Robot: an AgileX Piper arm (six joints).
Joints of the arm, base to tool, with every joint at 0 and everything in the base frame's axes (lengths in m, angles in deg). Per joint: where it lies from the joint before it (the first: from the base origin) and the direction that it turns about. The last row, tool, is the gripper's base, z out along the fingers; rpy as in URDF.
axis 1: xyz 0.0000 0.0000 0.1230 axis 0 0 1
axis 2: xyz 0.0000 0.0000 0.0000 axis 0 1 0
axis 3: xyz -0.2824 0.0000 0.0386 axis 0 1 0
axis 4: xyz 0.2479 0.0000 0.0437 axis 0.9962 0 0.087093
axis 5: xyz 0.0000 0.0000 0.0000 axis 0 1 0
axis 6: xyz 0.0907 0.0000 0.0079 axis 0.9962 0 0.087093
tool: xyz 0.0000 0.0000 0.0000 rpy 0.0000 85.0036 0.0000
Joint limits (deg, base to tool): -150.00..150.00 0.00..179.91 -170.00..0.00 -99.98..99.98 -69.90..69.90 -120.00..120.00
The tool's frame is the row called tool.
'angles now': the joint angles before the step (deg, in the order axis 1, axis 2, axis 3, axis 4, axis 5, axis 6). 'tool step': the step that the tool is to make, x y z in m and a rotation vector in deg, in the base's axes. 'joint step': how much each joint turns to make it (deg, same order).
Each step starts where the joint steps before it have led.
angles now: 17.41 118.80 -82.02 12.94 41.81 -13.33
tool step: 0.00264 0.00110 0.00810 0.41 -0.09 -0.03
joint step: -0.04 -0.24 -1.58 0.12 1.62 0.26
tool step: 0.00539 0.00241 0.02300 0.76 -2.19 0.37
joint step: 0.06 -1.26 -3.22 -0.27 2.18 0.26
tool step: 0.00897 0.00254 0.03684 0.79 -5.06 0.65
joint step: 0.07 -1.67 -5.33 -1.08 1.94 0.22
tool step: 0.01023 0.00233 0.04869 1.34 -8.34 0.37
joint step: 0.08 -1.69 -7.11 -1.36 0.43 0.14
